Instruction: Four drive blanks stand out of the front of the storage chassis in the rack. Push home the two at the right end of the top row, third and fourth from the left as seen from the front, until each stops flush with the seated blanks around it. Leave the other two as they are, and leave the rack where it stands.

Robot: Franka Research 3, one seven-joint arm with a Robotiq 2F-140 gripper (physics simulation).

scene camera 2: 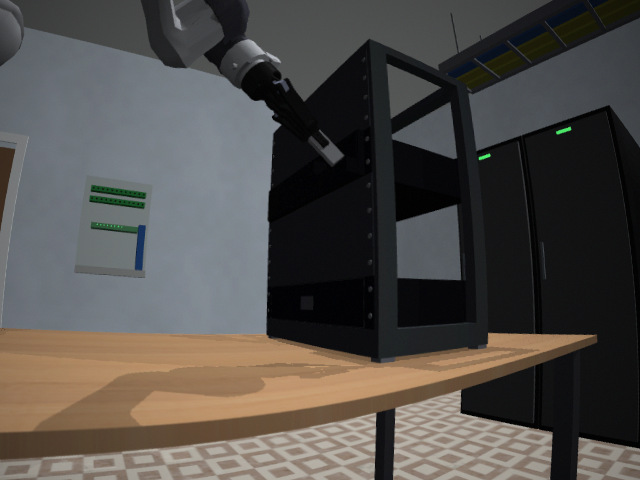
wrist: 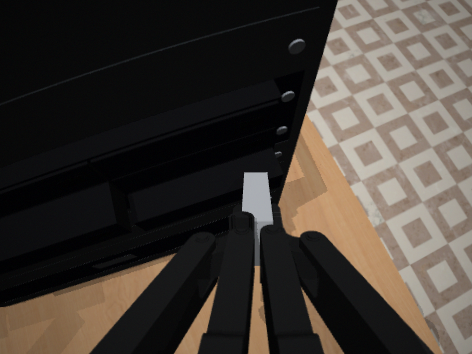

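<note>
The black rack (scene camera 2: 383, 232) (wrist: 314, 47) stands upright on the table. Its storage chassis (scene camera 2: 299, 193) is at mid-height, and its front is very dark. In the wrist view two dark drive blanks stand out side by side, a right one (wrist: 200, 187) and a left one (wrist: 60, 217), with a gap between them. I cannot tell their row for certain, nor whether other blanks are flush. My gripper (scene camera 2: 329, 148) (wrist: 255, 190) is shut and empty, its pale fingertips together. It points down at a slant at the chassis front's right end, overlapping the right blank's corner; contact cannot be told.
The wooden table (scene camera 2: 232, 413) (wrist: 345, 235) carries the rack near its edge. Round screws (wrist: 296, 46) line the rack's right post. A lower unit (scene camera 2: 336, 302) sits in the rack's bottom. Black cabinets (scene camera 2: 578, 232) stand behind at the right. A wall panel (scene camera 2: 111, 248) hangs at the left.
</note>
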